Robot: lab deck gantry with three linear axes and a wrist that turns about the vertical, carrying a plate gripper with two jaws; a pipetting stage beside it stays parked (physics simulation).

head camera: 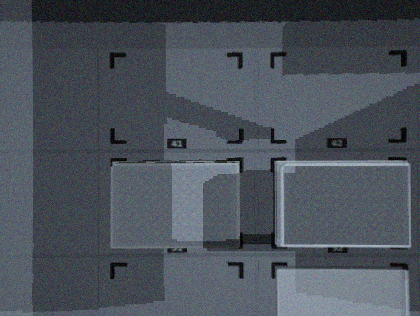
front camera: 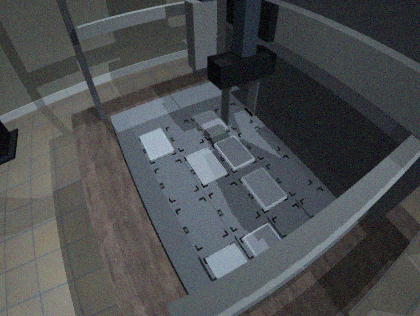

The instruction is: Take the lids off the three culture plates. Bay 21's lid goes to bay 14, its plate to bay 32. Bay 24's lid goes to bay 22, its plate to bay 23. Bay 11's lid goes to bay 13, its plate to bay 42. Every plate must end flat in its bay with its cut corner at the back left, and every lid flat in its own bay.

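Frame: origin at the robot's base, x ahead, y left, z up, level; centimetres.
Where they show: gripper, fingertip midpoint: (front camera: 237, 117); robot's base, origin of the base link: (front camera: 140, 139).
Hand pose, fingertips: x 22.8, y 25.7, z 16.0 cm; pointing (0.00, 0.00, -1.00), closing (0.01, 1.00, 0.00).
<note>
Things, the pixels of their top centre, and the offset from my fingertips. "pt": a spot on its surface instead.
- bay 32, surface spot: (head camera: 345, 207) (front camera: 233, 150) pt dx +0.0, dy -0.2, dz -14.6 cm
- rimmed plate, middle of its top: (front camera: 269, 248) dx +32.8, dy -10.7, dz -13.1 cm
- bay 22, surface spot: (head camera: 345, 295) (front camera: 211, 163) pt dx +0.2, dy -8.9, dz -15.2 cm
- bay 14, surface spot: (front camera: 226, 260) pt dx +29.5, dy -21.4, dz -13.8 cm
- white-topped plate, middle of its top: (front camera: 155, 142) dx -16.4, dy -21.4, dz -14.4 cm
My gripper (front camera: 240, 119) is open and empty, raised above the back right of the deck. The plate in bay 32 (front camera: 234, 151) (head camera: 345, 207) is rimmed and lies flat; a pale patch shows at its back left corner. A plate (front camera: 264, 188) lies in bay 33. A rimmed plate (front camera: 261, 240) in bay 24 is partly hidden by the front rail. Smooth pale lids lie flat in bay 22 (front camera: 206, 165) (head camera: 345, 295) and in bay 14 (front camera: 226, 260). A white-topped plate (front camera: 156, 144) is in bay 11; its lid edge is too small to tell. Bay 21 is empty.
A see-through, lid-like piece (front camera: 211, 121) (head camera: 142, 205) lies in bay 31. Bays 41 and 42 hold no piece in the head view. The front rail (front camera: 320, 217) crosses the near side of the deck, and a pale post (front camera: 204, 35) stands behind it.
</note>
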